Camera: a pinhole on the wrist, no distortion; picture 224 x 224 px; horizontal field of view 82.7 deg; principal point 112.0 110.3 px. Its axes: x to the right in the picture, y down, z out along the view. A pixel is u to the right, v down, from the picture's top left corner.
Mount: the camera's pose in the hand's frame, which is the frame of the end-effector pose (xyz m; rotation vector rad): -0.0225 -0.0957 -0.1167 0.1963 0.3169 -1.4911
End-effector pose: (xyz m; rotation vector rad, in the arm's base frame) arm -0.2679 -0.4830 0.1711 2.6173 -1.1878 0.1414
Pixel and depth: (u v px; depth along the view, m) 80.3 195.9 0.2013
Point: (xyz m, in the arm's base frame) -0.1084 -0.5327 0.0982
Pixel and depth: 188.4 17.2 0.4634
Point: -0.0753 0.0048 -0.2359
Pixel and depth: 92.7 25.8 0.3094
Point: -0.2810 -0.2880 -0.0971
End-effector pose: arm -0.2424 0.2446 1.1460 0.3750 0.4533 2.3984
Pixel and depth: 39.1 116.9 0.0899
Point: -0.1969 0.2875 1.0991
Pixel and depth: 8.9 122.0 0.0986
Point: -0.2067 0.2762 1.1251
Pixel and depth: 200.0 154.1 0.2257
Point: -0.1162 0.5310 1.0667
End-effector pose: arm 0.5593 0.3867 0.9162 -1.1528 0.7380 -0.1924
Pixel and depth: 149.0 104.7 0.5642
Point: 0.8891 0.4762 1.3672
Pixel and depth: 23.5 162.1 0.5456
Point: 1.0202 0.7019 0.8301
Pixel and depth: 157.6 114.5 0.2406
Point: 0.6748 0.3371 1.1515
